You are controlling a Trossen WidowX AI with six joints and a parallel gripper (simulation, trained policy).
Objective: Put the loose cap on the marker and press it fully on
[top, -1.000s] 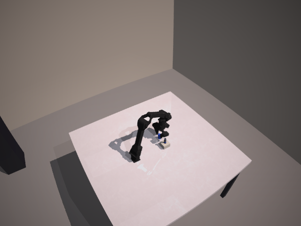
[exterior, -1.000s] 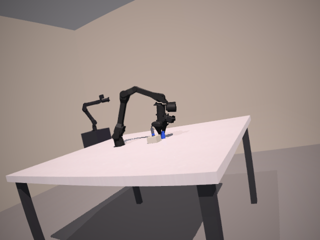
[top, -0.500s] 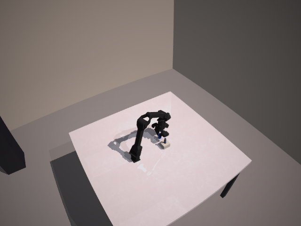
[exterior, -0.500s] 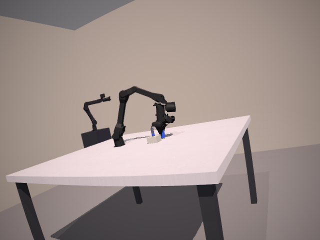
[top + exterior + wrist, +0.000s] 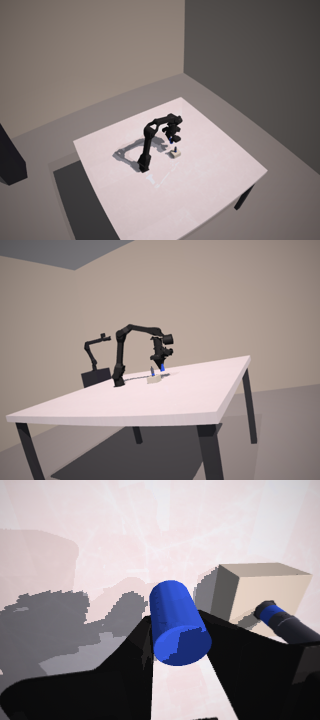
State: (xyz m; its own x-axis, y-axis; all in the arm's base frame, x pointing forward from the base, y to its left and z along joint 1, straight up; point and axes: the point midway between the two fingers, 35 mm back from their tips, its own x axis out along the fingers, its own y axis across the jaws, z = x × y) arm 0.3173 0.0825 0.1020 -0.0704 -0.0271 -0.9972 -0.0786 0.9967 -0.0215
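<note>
Right now my gripper tip is 2 cm past the holder block, 9 cm to the left of it and 5 cm above it. From my gripper tip the other things lie so: blue cap (1 cm ahead, 1 cm above).
</note>
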